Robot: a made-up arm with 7 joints.
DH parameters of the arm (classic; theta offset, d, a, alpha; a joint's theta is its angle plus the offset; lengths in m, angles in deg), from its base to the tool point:
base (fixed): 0 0 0 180
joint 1: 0 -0.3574 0 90
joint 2: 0 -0.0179 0 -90
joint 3: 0 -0.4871 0 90
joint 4: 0 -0.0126 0 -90
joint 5: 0 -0.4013 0 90
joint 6: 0 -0.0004 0 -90
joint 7: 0 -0.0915 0 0
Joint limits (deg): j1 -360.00..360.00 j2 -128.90..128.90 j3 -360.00..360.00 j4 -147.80..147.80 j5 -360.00..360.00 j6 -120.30..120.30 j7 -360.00..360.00
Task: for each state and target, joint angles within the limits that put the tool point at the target. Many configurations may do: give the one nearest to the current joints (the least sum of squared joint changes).
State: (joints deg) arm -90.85 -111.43 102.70 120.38 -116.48 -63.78 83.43
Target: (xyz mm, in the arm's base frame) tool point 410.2 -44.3 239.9
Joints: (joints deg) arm -109.29 -106.53 87.03 124.16 -118.71 -58.08 83.43
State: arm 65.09 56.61 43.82 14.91 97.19 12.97 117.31
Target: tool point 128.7 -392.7 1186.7
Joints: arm 81.93 41.85 33.15 -31.54 101.39 32.94 117.31
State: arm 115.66 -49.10 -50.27 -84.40 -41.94 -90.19 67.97
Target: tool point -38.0 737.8 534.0
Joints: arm 116.17 -56.44 -47.41 -60.63 -44.99 -81.03 67.97
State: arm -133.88 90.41 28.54 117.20 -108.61 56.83 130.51
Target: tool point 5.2 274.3 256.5
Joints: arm -129.35 55.49 53.19 147.80 -99.20 59.65 130.51
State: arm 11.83 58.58 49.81 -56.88 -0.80 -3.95 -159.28
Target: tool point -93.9 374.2 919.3
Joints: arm -5.73 24.86 55.83 -88.44 -0.62 -8.94 -159.28
